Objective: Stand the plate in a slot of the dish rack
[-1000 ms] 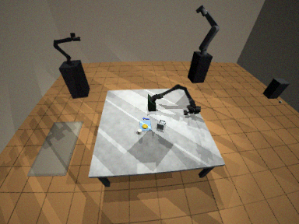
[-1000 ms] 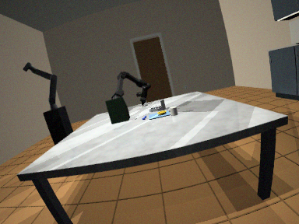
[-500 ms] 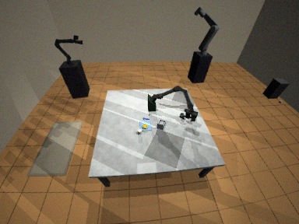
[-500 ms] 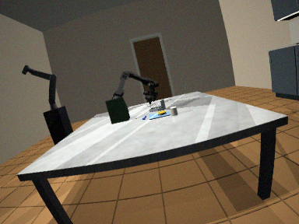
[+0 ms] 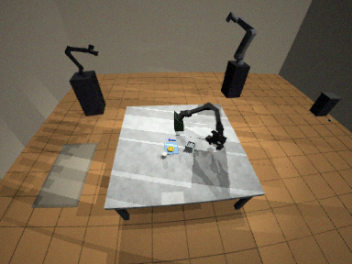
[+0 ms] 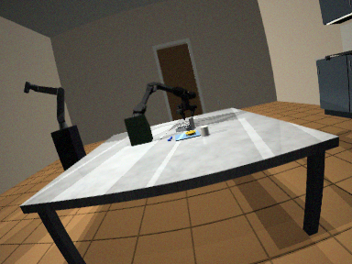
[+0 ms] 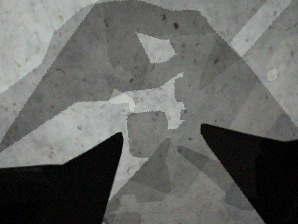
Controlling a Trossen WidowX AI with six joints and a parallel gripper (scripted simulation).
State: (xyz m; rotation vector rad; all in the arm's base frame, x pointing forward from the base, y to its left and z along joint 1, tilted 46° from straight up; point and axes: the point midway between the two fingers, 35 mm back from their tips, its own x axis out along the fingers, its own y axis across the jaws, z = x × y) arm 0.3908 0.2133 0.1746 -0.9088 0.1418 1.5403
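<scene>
The yellow plate is 7 cm behind my gripper tip, 42 cm to the right of it and 2 cm below it. Round my gripper tip: light blue mat 10 cm behind, 41 cm to the right, 3 cm below; then grey dish rack 7 cm behind, 22 cm to the right, 1 cm below; then blue spoon 20 cm behind, 39 cm to the right, 3 cm below.
</scene>
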